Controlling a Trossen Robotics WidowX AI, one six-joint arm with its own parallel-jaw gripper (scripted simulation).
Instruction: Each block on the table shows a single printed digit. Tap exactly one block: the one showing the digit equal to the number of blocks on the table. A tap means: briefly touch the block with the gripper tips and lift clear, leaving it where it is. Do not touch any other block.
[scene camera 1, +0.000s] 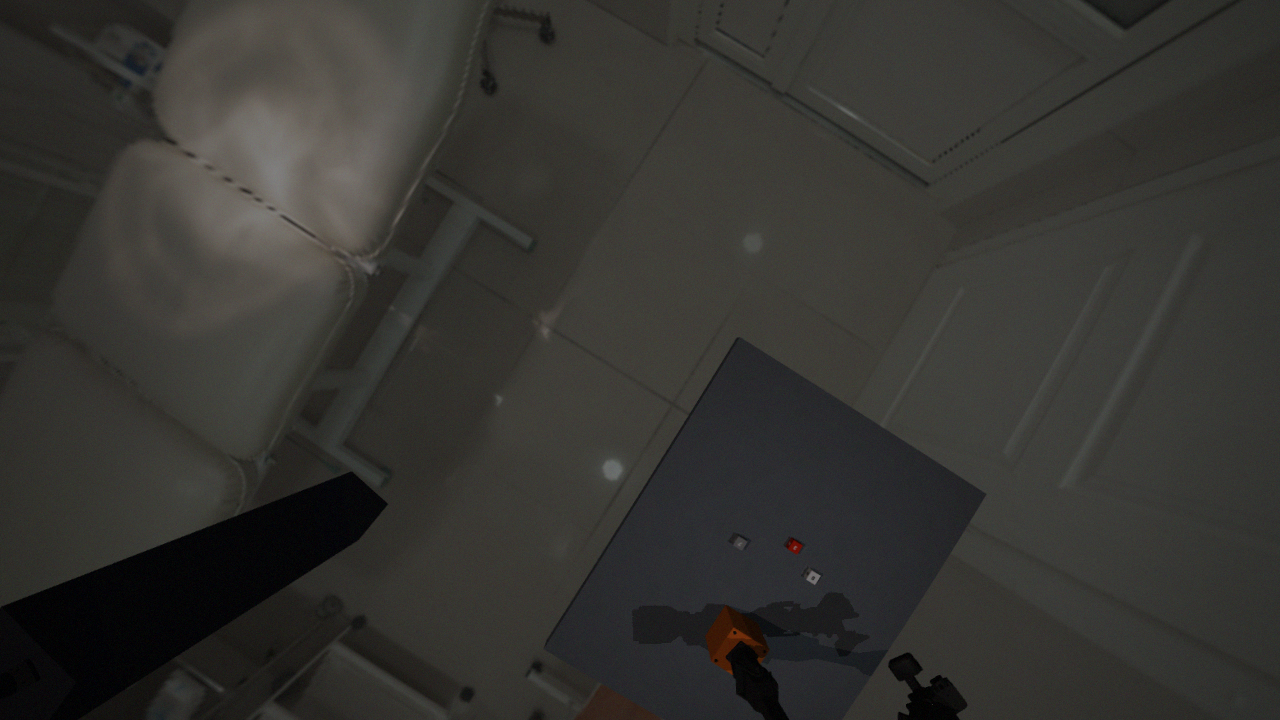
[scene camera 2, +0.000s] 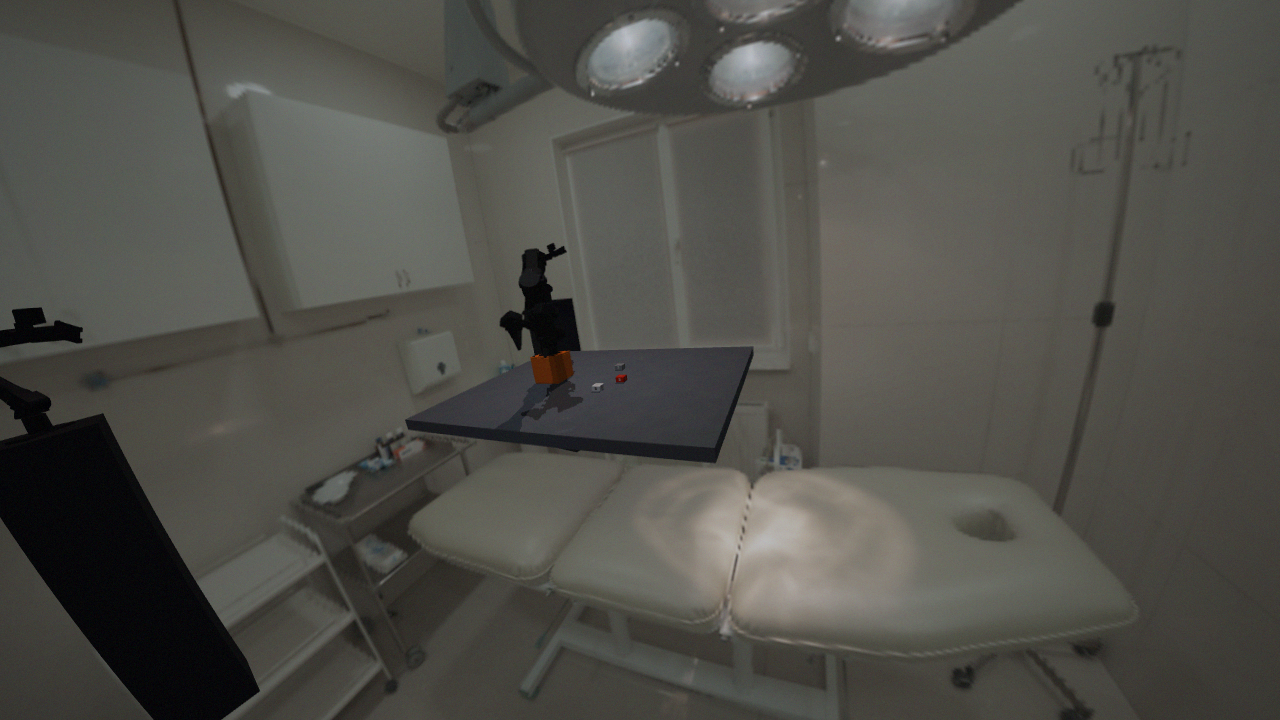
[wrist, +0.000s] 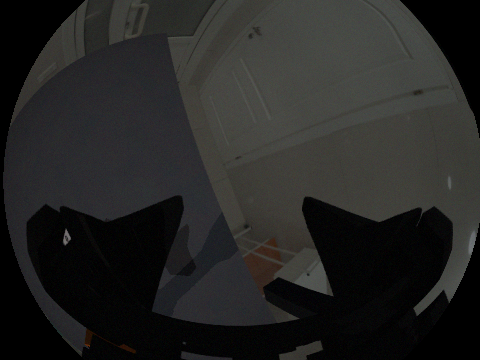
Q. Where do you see my gripper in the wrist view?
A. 243, 204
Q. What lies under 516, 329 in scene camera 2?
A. My gripper.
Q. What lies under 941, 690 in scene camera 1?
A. My gripper.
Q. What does my gripper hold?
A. Nothing.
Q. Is my gripper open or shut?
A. Open.
